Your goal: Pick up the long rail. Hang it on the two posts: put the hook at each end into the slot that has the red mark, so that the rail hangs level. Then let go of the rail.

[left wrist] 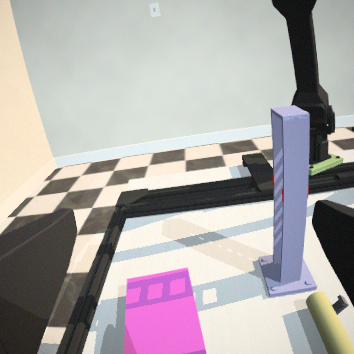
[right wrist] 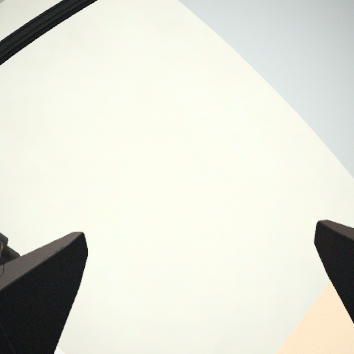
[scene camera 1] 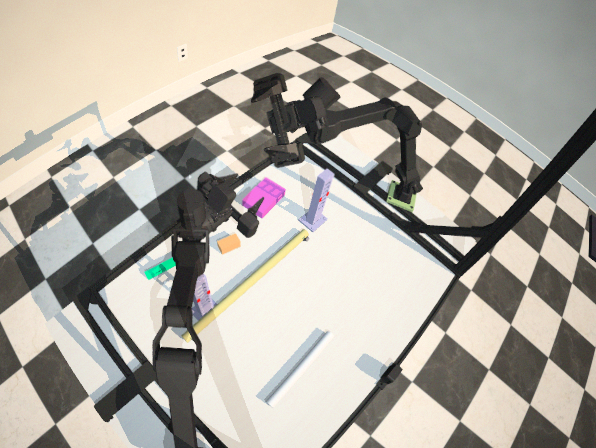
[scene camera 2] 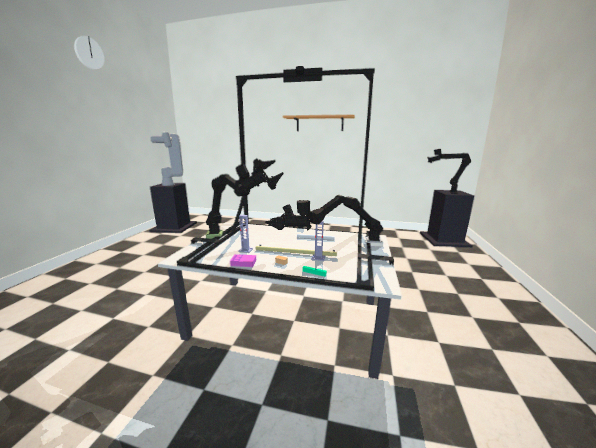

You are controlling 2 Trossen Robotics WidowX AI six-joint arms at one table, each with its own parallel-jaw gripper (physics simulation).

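Places are measured from the left arm's base along level axes (x ahead, y left, z up), in centimetres.
Pixels of known places: left gripper, fingertip midpoint: [left wrist: 197, 217] [scene camera 1: 250, 186] [scene camera 2: 267, 220]; right gripper, fingertip midpoint: [right wrist: 201, 238] [scene camera 1: 259, 124] [scene camera 2: 279, 166]; left arm's base, link origin: [scene camera 2: 374, 238]; right arm's base, link origin: [left wrist: 311, 156] [scene camera 1: 402, 194] [scene camera 2: 214, 232].
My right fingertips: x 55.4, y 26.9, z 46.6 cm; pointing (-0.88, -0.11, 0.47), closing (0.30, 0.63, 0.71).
For each thing: its top centre in the pictures, then the offset to it from my right fingertips. "spot": a spot on its surface instead.
- long yellow rail, top centre: [scene camera 1: 249, 280] [scene camera 2: 295, 247] dx -7.4, dy -5.1, dz -45.6 cm
- small dark hook, surface spot: [left wrist: 341, 304] [scene camera 1: 305, 238] spot: dx +13.6, dy -8.6, dz -46.7 cm
- magenta block, top centre: [left wrist: 159, 309] [scene camera 1: 264, 194] [scene camera 2: 243, 257] dx +18.3, dy +10.5, dz -46.3 cm
- orange block, top centre: [scene camera 1: 228, 241] [scene camera 2: 281, 257] dx -1.5, dy +7.6, dz -46.3 cm
- green block, top centre: [scene camera 1: 163, 264] [scene camera 2: 314, 268] dx -19.5, dy +17.0, dz -46.8 cm
The long yellow rail [scene camera 1: 250, 282] [scene camera 2: 295, 251] [left wrist: 330, 325] lies on the table beside the posts; a small dark hook [scene camera 1: 306, 239] [left wrist: 341, 304] shows at one end. One lilac post [scene camera 1: 319, 200] [scene camera 2: 244, 234] [left wrist: 295, 200] stands upright with red marks. The other lilac post [scene camera 1: 203, 295] [scene camera 2: 319, 245], also red-marked, is partly behind my left arm in scene camera 1. My left gripper [scene camera 1: 250, 189] [scene camera 2: 268, 222] [left wrist: 197, 217] is open and empty above the table, apart from the rail. My right gripper [scene camera 1: 260, 121] [scene camera 2: 278, 168] [right wrist: 201, 238] is open and empty, raised high.
A magenta block [scene camera 1: 264, 197] [scene camera 2: 243, 260] [left wrist: 162, 315], an orange block [scene camera 1: 228, 243] [scene camera 2: 281, 260] and a green block [scene camera 1: 160, 268] [scene camera 2: 314, 271] lie on the posts' other side from a pale rod [scene camera 1: 300, 367] [scene camera 2: 316, 238]. A black frame borders the table.
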